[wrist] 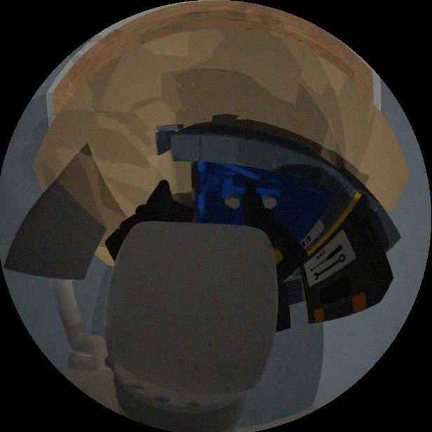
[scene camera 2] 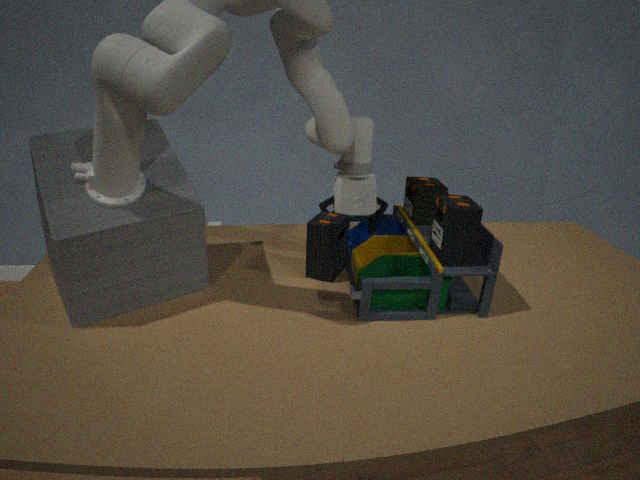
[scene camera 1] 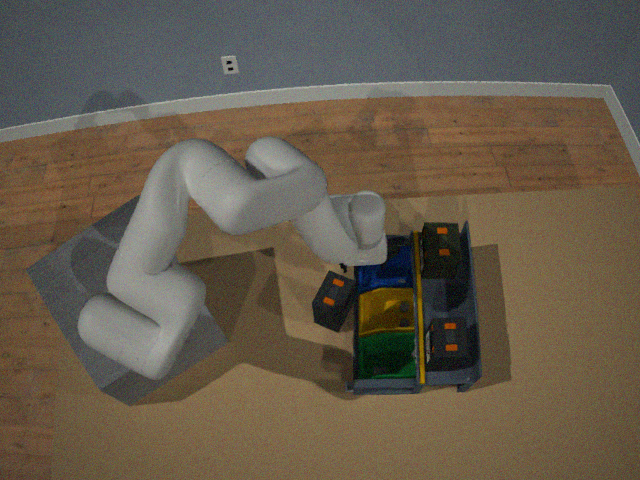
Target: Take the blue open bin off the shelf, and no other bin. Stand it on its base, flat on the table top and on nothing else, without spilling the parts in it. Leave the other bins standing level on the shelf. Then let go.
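Frame: origin at the arm's base, x back, y right, z up, level; metres.
Seen in the pictures: gripper, between the fingertips: (scene camera 2: 352, 235) (scene camera 1: 363, 265); arm's base, origin of its link: (scene camera 2: 115, 185).
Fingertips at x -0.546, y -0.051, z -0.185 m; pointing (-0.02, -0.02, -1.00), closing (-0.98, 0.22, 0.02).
Note:
Pixels of each thing's top centre, then the offset from my fingertips to it. "pt": a spot on its surface instead.
- blue open bin, centre of its top: (scene camera 1: 394, 264) (scene camera 2: 383, 225) dy +0.033, dx -0.068, dz +0.032 m
- shelf, a spot on its surface: (scene camera 2: 398, 281) (scene camera 1: 385, 386) pt dy +0.311, dx +0.049, dz +0.036 m
- yellow bin, centre of its top: (scene camera 2: 393, 243) (scene camera 1: 396, 308) dy +0.141, dx -0.036, dz +0.032 m
- green bin, centre of its top: (scene camera 2: 404, 265) (scene camera 1: 397, 354) dy +0.247, dx -0.002, dz +0.032 m
- dark box with orange marks, centre of its top: (scene camera 2: 328, 217) (scene camera 1: 333, 291) dy +0.078, dx +0.098, dz +0.082 m
The blue open bin (scene camera 1: 387, 276) (scene camera 2: 385, 225) (wrist: 300, 200) sits in the shelf (scene camera 1: 385, 385) (scene camera 2: 398, 281) (wrist: 225, 146), at the far end of its row. Round grey parts (wrist: 232, 202) show inside it. My gripper (scene camera 2: 355, 225) (wrist: 205, 189) is open and empty, pointing down at the bin's outer end. In the wrist view one finger is over the bin's inside and the other is outside its end wall. Whether a fingertip touches the bin cannot be told. The yellow bin (scene camera 1: 382, 302) (scene camera 2: 387, 244) and green bin (scene camera 1: 387, 356) (scene camera 2: 398, 266) stand beside it in the row.
A dark box with orange marks (scene camera 1: 333, 304) (scene camera 2: 325, 248) stands on the table close to the shelf's near side, beside the gripper. Two more dark boxes (scene camera 1: 440, 266) (scene camera 1: 447, 338) stand on the shelf behind the yellow rail (scene camera 1: 419, 310) (scene camera 2: 418, 240) (wrist: 345, 215).

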